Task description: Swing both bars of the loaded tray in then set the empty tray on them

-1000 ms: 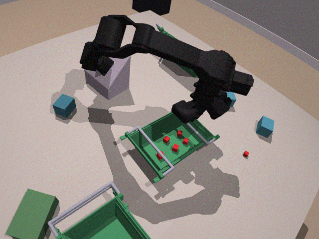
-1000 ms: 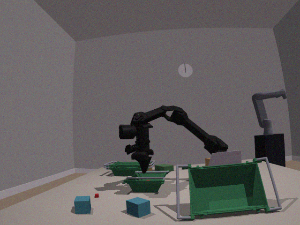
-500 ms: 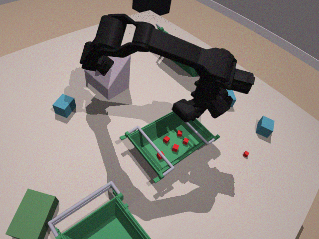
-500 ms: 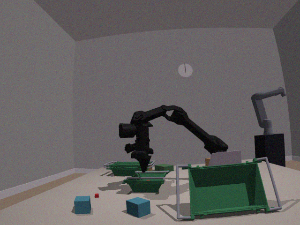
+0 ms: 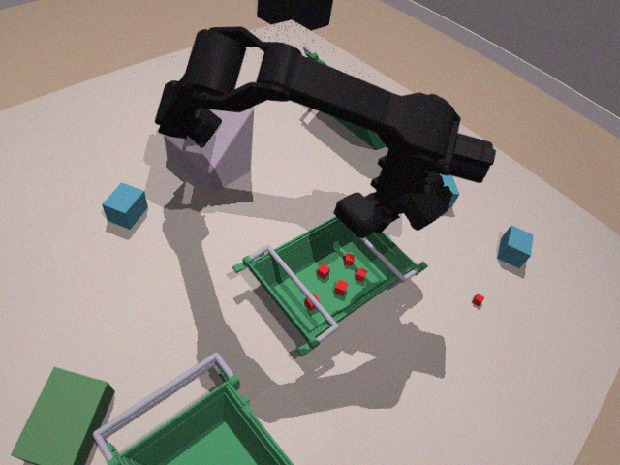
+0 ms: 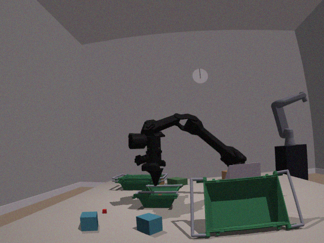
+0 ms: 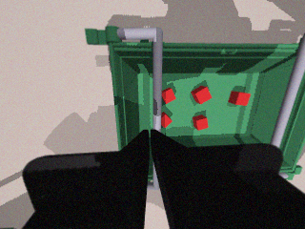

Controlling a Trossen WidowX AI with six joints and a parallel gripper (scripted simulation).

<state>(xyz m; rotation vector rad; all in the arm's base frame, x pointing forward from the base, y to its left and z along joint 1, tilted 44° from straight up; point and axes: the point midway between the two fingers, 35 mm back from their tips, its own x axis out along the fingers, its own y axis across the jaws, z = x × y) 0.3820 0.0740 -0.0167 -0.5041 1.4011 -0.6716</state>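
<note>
The green tray is 28 cm behind my gripper tip, 29 cm to the left of it and 2 cm below it. Round my gripper tip: green box: 9 cm behind, 52 cm to the right, 7 cm below; small red block: 20 cm ahead, 9 cm to the left, 9 cm below.
</note>
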